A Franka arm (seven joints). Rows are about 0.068 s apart.
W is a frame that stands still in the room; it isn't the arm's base.
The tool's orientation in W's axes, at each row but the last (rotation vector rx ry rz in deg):
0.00 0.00 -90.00
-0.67 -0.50 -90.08
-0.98 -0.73 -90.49
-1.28 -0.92 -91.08
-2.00 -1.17 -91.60
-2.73 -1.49 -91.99
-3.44 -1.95 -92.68
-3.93 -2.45 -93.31
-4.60 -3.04 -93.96
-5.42 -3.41 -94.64
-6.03 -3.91 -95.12
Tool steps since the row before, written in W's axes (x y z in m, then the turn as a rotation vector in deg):
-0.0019 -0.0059 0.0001 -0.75 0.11 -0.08
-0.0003 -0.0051 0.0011 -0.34 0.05 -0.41
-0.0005 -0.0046 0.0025 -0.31 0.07 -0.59
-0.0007 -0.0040 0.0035 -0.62 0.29 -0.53
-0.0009 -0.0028 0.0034 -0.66 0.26 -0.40
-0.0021 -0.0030 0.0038 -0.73 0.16 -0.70
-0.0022 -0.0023 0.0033 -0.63 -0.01 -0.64
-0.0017 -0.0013 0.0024 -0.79 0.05 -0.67
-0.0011 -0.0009 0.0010 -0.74 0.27 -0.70
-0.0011 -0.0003 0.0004 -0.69 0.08 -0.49
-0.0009 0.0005 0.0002 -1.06 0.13 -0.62
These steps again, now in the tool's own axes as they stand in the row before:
0.0059 -0.0019 0.0001 -0.11 -0.75 -0.08
0.0051 -0.0003 0.0010 -0.05 -0.34 -0.41
0.0047 -0.0005 0.0024 -0.08 -0.31 -0.59
0.0041 -0.0006 0.0034 -0.29 -0.62 -0.53
0.0029 -0.0009 0.0033 -0.26 -0.66 -0.40
0.0032 -0.0020 0.0036 -0.17 -0.73 -0.70
0.0026 -0.0021 0.0031 0.00 -0.62 -0.65
0.0016 -0.0017 0.0023 -0.05 -0.78 -0.68
0.0011 -0.0010 0.0009 -0.28 -0.75 -0.69
0.0004 -0.0011 0.0003 -0.07 -0.69 -0.50
-0.0004 -0.0009 0.0002 -0.10 -1.06 -0.63

